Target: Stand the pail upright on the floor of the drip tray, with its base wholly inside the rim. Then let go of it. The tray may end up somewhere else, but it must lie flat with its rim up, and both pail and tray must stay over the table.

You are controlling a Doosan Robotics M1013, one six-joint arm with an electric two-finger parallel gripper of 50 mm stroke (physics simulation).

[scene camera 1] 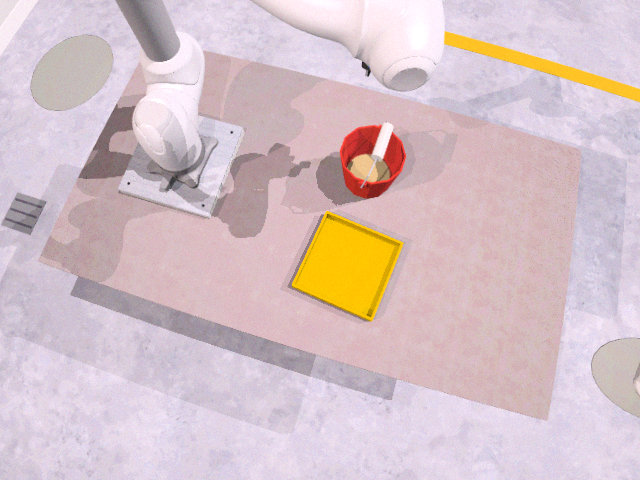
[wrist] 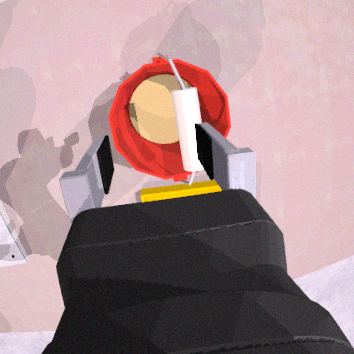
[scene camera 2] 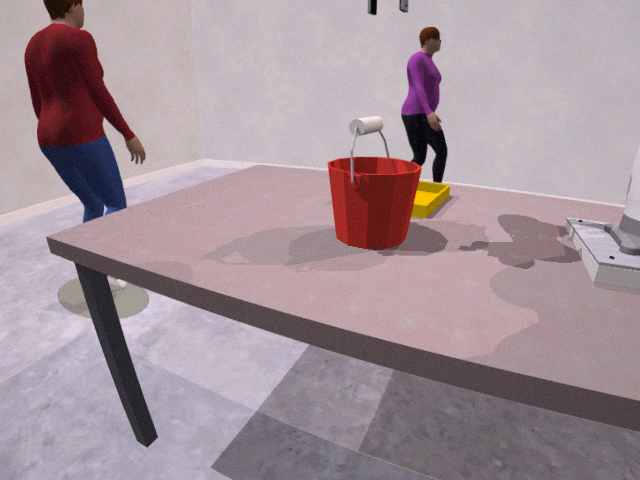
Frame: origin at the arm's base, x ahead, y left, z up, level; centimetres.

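Where they show: gripper, between the fingertips: (wrist: pixel 153 146) (scene camera 2: pixel 387 12); arm's base, origin of its link: (scene camera 1: pixel 183 156).
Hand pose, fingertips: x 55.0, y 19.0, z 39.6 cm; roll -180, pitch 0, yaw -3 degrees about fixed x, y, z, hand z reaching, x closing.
Things, the pixels of their centre, and the offset from my fingertips. Level surfaces: height alone.
- white grip, middle of its body: (wrist: pixel 189 128) (scene camera 2: pixel 367 125) (scene camera 1: pixel 382 141) dx +4.8, dy -4.0, dz -20.1 cm
- yellow drip tray, middle of its body: (wrist: pixel 200 232) (scene camera 2: pixel 396 193) (scene camera 1: pixel 348 265) dx +6.9, dy -34.1, dz -41.5 cm
- table, height of its surface: dz -43.2 cm
The red pail (scene camera 1: pixel 373 189) (scene camera 2: pixel 372 206) (wrist: pixel 145 154) stands upright on the table, outside the tray, with a beige inside bottom. Its bail is up, with a white grip (scene camera 1: pixel 382 140) (scene camera 2: pixel 367 125) (wrist: pixel 186 130) above the rim. The yellow drip tray (scene camera 1: pixel 347 266) (scene camera 2: pixel 428 198) (wrist: pixel 180 191) lies flat, rim up, beside the pail; the pail partly hides it in scene camera 2, the gripper body in the wrist view. My gripper (scene camera 2: pixel 387 6) (wrist: pixel 153 146) is open and empty, high above the pail. In the wrist view the grip appears near the right finger, between the fingers' lines. The arm mostly hides the gripper in scene camera 1.
The robot's base plate (scene camera 1: pixel 222 170) (scene camera 2: pixel 594 242) (wrist: pixel 7 235) is fixed on the table (scene camera 1: pixel 465 258) (scene camera 2: pixel 232 206), on the left in scene camera 1. Two people, in a red top (scene camera 2: pixel 67 93) and a purple top (scene camera 2: pixel 423 82), stand beyond the table's edges.
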